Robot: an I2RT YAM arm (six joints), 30 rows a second.
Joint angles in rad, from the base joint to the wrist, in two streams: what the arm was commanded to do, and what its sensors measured. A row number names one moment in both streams.
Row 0, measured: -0.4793 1.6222 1.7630 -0.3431 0.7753 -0.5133
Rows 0 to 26, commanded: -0.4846 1.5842 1.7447 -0.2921 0.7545 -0.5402; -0.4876 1.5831 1.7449 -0.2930 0.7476 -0.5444; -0.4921 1.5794 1.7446 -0.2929 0.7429 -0.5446; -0.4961 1.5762 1.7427 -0.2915 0.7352 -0.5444; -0.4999 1.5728 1.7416 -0.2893 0.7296 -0.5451; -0.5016 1.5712 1.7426 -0.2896 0.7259 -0.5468; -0.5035 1.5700 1.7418 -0.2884 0.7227 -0.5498; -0.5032 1.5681 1.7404 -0.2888 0.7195 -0.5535; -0.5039 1.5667 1.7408 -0.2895 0.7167 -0.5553; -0.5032 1.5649 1.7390 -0.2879 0.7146 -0.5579; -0.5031 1.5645 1.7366 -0.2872 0.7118 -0.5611; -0.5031 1.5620 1.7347 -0.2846 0.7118 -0.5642; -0.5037 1.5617 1.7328 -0.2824 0.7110 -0.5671; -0.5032 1.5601 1.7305 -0.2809 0.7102 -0.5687; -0.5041 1.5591 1.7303 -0.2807 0.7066 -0.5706; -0.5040 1.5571 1.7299 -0.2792 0.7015 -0.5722; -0.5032 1.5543 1.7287 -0.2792 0.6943 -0.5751; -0.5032 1.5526 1.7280 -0.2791 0.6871 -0.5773; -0.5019 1.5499 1.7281 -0.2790 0.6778 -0.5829; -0.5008 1.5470 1.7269 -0.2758 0.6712 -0.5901; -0.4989 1.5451 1.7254 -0.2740 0.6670 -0.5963; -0.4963 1.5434 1.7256 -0.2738 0.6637 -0.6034; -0.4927 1.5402 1.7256 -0.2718 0.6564 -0.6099; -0.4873 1.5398 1.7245 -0.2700 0.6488 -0.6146; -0.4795 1.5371 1.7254 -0.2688 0.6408 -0.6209; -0.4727 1.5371 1.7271 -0.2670 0.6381 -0.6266; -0.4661 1.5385 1.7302 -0.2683 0.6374 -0.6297
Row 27, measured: -0.4911 1.5929 1.7535 -0.3294 0.6601 -0.5938
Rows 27 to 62, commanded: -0.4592 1.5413 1.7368 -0.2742 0.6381 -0.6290; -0.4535 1.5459 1.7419 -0.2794 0.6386 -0.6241; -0.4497 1.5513 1.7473 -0.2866 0.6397 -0.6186; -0.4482 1.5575 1.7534 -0.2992 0.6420 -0.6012; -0.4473 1.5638 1.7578 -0.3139 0.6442 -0.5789; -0.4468 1.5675 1.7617 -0.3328 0.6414 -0.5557; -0.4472 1.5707 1.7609 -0.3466 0.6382 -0.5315; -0.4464 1.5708 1.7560 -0.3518 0.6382 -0.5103; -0.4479 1.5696 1.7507 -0.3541 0.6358 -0.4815; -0.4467 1.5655 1.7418 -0.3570 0.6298 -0.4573; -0.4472 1.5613 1.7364 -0.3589 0.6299 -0.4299; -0.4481 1.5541 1.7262 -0.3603 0.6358 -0.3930; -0.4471 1.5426 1.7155 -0.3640 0.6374 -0.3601; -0.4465 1.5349 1.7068 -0.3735 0.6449 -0.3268; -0.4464 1.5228 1.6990 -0.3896 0.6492 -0.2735; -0.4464 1.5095 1.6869 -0.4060 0.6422 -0.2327; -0.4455 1.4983 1.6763 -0.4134 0.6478 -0.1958; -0.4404 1.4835 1.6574 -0.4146 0.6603 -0.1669; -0.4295 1.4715 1.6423 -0.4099 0.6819 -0.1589; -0.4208 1.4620 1.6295 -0.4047 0.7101 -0.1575; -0.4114 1.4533 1.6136 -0.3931 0.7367 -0.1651; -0.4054 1.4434 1.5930 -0.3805 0.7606 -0.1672; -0.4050 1.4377 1.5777 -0.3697 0.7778 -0.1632; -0.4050 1.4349 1.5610 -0.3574 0.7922 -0.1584; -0.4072 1.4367 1.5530 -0.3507 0.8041 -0.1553; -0.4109 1.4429 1.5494 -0.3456 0.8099 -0.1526; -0.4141 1.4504 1.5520 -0.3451 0.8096 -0.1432; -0.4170 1.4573 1.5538 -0.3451 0.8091 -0.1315; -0.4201 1.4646 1.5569 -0.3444 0.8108 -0.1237; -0.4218 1.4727 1.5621 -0.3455 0.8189 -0.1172; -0.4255 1.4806 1.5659 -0.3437 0.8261 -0.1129; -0.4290 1.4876 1.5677 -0.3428 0.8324 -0.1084; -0.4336 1.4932 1.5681 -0.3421 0.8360 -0.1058; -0.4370 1.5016 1.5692 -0.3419 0.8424 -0.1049; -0.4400 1.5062 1.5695 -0.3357 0.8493 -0.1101; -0.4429 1.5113 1.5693 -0.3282 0.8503 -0.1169
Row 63, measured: -0.4335 1.5024 1.5887 -0.3763 0.8089 -0.1383
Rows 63 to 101, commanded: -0.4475 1.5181 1.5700 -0.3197 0.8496 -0.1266; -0.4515 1.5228 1.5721 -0.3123 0.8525 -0.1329; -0.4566 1.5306 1.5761 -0.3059 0.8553 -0.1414; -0.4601 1.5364 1.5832 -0.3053 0.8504 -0.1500; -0.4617 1.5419 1.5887 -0.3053 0.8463 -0.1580; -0.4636 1.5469 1.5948 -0.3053 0.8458 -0.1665; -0.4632 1.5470 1.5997 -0.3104 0.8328 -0.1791; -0.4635 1.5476 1.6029 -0.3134 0.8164 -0.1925; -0.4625 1.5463 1.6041 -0.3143 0.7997 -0.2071; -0.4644 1.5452 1.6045 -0.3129 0.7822 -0.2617; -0.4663 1.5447 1.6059 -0.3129 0.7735 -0.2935; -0.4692 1.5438 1.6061 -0.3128 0.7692 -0.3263; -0.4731 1.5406 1.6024 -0.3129 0.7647 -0.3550; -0.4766 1.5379 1.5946 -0.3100 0.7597 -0.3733; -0.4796 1.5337 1.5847 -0.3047 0.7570 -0.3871; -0.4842 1.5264 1.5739 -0.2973 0.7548 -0.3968; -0.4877 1.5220 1.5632 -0.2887 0.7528 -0.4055; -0.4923 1.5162 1.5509 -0.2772 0.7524 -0.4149; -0.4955 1.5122 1.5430 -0.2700 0.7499 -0.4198; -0.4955 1.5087 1.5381 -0.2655 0.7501 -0.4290; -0.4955 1.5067 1.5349 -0.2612 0.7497 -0.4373; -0.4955 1.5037 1.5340 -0.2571 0.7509 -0.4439; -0.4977 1.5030 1.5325 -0.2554 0.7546 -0.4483; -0.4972 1.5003 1.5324 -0.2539 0.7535 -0.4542; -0.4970 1.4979 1.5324 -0.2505 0.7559 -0.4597; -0.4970 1.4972 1.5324 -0.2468 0.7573 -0.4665; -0.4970 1.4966 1.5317 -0.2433 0.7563 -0.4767; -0.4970 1.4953 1.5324 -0.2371 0.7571 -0.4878; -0.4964 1.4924 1.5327 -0.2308 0.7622 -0.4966; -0.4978 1.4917 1.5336 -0.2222 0.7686 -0.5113; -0.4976 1.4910 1.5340 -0.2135 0.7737 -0.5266; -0.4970 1.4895 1.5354 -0.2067 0.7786 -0.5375; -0.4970 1.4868 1.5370 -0.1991 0.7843 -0.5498; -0.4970 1.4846 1.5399 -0.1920 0.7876 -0.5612; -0.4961 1.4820 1.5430 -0.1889 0.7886 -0.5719; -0.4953 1.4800 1.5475 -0.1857 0.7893 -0.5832; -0.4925 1.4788 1.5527 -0.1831 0.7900 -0.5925; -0.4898 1.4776 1.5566 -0.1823 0.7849 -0.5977; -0.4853 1.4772 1.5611 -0.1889 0.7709 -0.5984
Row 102, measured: -0.4919 1.5375 1.5639 -0.2562 0.7574 -0.5552
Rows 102 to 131, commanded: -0.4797 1.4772 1.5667 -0.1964 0.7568 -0.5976; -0.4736 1.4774 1.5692 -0.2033 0.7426 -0.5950; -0.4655 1.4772 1.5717 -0.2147 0.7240 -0.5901; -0.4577 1.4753 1.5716 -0.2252 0.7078 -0.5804; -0.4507 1.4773 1.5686 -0.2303 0.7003 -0.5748; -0.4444 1.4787 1.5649 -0.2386 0.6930 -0.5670; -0.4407 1.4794 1.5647 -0.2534 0.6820 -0.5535; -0.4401 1.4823 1.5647 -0.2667 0.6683 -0.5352; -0.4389 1.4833 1.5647 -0.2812 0.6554 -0.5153; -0.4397 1.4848 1.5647 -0.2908 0.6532 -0.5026; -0.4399 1.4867 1.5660 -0.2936 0.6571 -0.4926; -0.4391 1.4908 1.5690 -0.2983 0.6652 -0.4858; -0.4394 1.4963 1.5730 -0.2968 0.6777 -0.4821; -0.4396 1.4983 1.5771 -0.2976 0.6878 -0.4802; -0.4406 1.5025 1.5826 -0.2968 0.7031 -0.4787; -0.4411 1.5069 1.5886 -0.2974 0.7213 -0.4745; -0.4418 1.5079 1.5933 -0.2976 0.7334 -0.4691; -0.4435 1.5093 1.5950 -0.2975 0.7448 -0.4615; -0.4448 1.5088 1.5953 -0.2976 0.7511 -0.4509; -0.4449 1.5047 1.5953 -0.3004 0.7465 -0.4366; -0.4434 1.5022 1.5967 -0.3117 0.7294 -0.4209; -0.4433 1.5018 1.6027 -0.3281 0.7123 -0.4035; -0.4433 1.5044 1.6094 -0.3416 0.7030 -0.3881; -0.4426 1.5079 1.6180 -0.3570 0.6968 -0.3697; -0.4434 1.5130 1.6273 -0.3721 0.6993 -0.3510; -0.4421 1.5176 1.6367 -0.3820 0.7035 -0.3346; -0.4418 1.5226 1.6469 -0.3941 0.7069 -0.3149; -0.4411 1.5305 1.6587 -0.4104 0.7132 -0.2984; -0.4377 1.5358 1.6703 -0.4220 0.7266 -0.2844; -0.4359 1.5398 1.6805 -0.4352 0.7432 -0.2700
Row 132, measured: -0.4473 1.5391 1.5707 -0.3965 0.7082 -0.3515
